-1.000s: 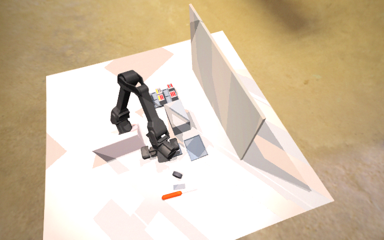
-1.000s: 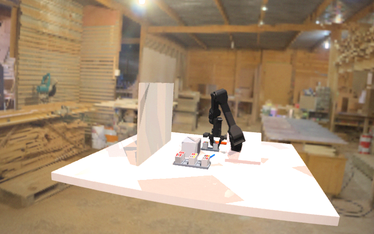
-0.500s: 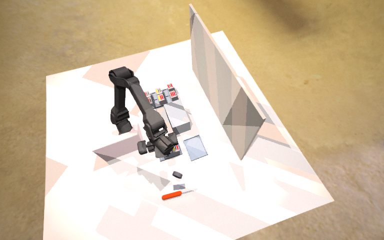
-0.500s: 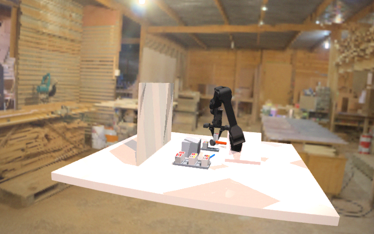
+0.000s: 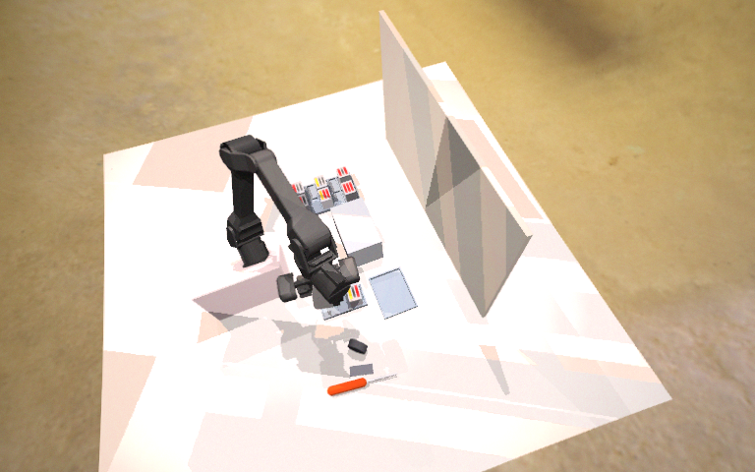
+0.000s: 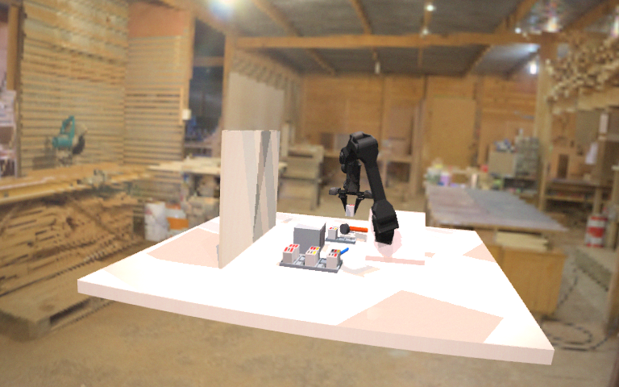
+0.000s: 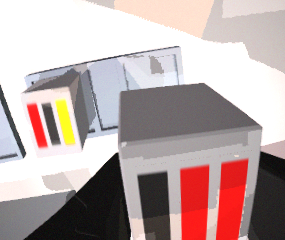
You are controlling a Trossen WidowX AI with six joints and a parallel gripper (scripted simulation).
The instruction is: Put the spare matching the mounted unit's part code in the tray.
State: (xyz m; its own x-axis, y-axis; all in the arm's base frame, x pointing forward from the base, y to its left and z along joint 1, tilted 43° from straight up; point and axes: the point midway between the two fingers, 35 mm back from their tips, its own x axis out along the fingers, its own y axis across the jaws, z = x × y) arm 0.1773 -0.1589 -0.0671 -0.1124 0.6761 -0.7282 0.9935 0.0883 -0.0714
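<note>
The dark grey tray lies 170 mm ahead of my gripper tip and 120 mm below it. Also, from my gripper tip: black puck (130 mm to the right, 100 mm below, 40 mm ahead); grey base (120 mm below, 30 mm ahead, 10 mm to the left); blue pen (200 mm to the left, 120 mm below, 20 mm behind).
</note>
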